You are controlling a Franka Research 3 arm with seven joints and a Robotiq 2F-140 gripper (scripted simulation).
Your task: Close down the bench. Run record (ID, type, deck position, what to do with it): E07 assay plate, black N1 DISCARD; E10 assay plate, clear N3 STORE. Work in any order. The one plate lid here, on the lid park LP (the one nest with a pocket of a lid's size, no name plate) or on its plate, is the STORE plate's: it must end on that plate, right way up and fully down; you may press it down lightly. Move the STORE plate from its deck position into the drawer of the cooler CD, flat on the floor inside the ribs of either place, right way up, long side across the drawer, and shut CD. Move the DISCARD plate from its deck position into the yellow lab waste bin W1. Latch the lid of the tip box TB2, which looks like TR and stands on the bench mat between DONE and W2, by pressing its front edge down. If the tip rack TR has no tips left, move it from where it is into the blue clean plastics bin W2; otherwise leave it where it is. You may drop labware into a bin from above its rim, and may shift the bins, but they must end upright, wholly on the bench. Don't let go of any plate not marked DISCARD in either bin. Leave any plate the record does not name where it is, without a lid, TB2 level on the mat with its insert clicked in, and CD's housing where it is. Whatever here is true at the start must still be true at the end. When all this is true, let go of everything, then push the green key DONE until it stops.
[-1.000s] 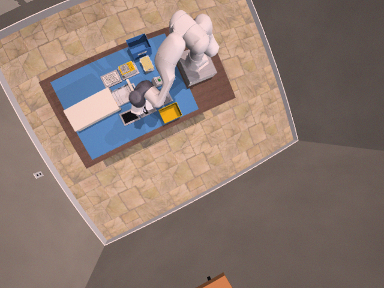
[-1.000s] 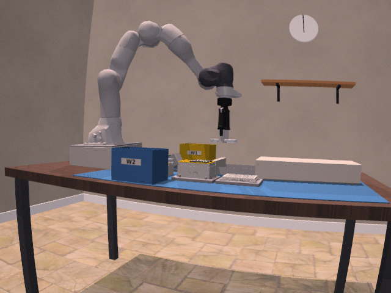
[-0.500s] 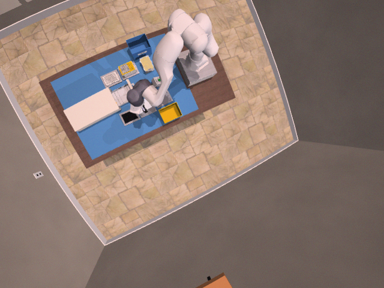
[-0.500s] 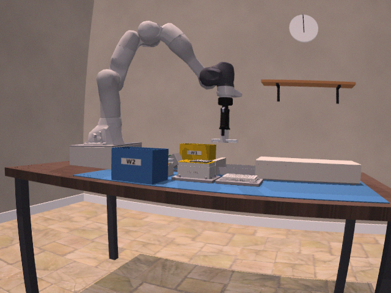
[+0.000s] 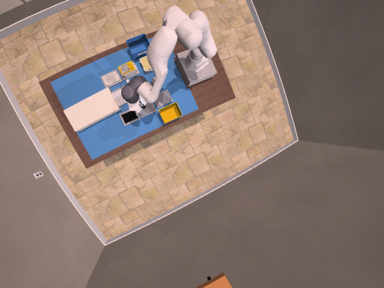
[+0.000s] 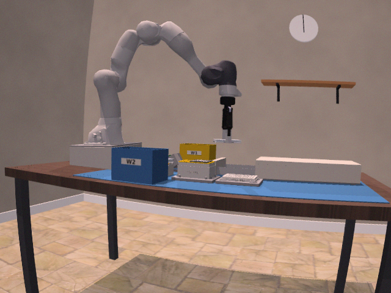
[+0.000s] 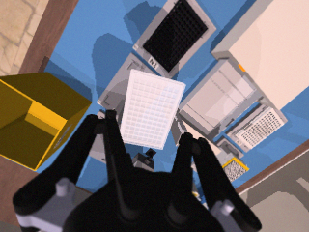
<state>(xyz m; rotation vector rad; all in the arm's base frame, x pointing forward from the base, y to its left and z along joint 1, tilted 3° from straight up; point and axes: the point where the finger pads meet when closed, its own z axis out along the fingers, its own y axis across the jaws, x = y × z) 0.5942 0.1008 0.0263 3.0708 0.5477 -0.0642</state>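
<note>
My hand is 120 mm short of the drawer, 160 mm to the left of it and 140 mm above it. Also, from my hand: grey nest N3: 20 mm behind, 40 mm to the left, 160 mm below; then white plate lid: 10 mm below; then black plate: 150 mm ahead, 30 mm to the left, 150 mm below.
</note>
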